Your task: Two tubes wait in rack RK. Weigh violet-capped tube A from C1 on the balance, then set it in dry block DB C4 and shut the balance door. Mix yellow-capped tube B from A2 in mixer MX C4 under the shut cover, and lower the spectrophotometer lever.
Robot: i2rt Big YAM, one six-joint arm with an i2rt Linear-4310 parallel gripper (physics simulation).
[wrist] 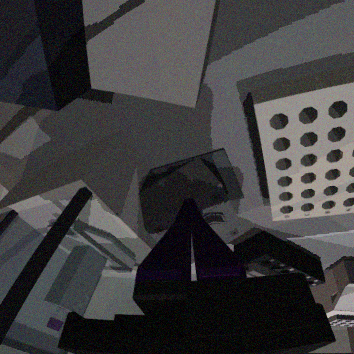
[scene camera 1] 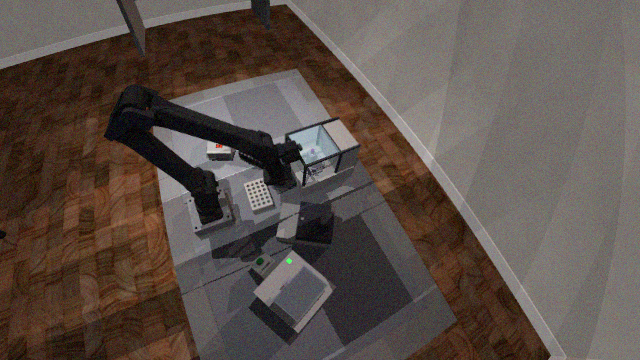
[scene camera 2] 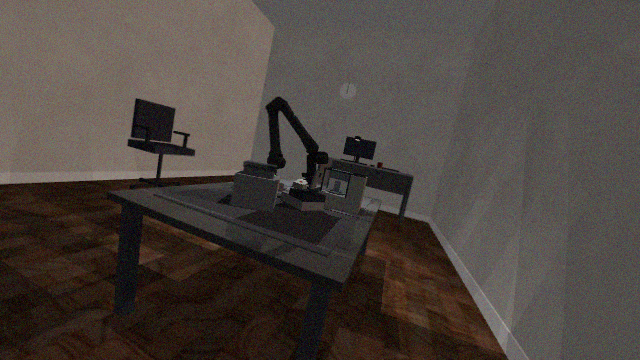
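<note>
My gripper (scene camera 1: 281, 183) (wrist: 189, 203) is shut and empty, pointing down beside the balance (scene camera 1: 341, 135) (scene camera 2: 356, 192) (wrist: 46, 255). A violet cap (scene camera 1: 312, 151) (wrist: 55, 324) shows inside the balance's glass chamber; the tube below it is indistinct. Whether the door is open is unclear. A dark panel-like shape (wrist: 187, 182) lies beyond my fingertips in the wrist view; contact cannot be told. The pale block with rows of holes (scene camera 1: 258, 195) (wrist: 295, 150) shows no tube in its visible holes. A dark holed block (scene camera 1: 251, 158) (wrist: 280, 254) is partly hidden by my arm. The yellow-capped tube and spectrophotometer lever cannot be made out.
A low device with a dark lid (scene camera 1: 315, 222) (scene camera 2: 306, 195) stands near the balance. A larger pale device (scene camera 1: 269, 290) (scene camera 2: 255, 192) has a grey-blue cover and green light. A green-button box (scene camera 1: 260, 262) adjoins it. A white box with a red display (scene camera 1: 220, 150) stands behind my arm.
</note>
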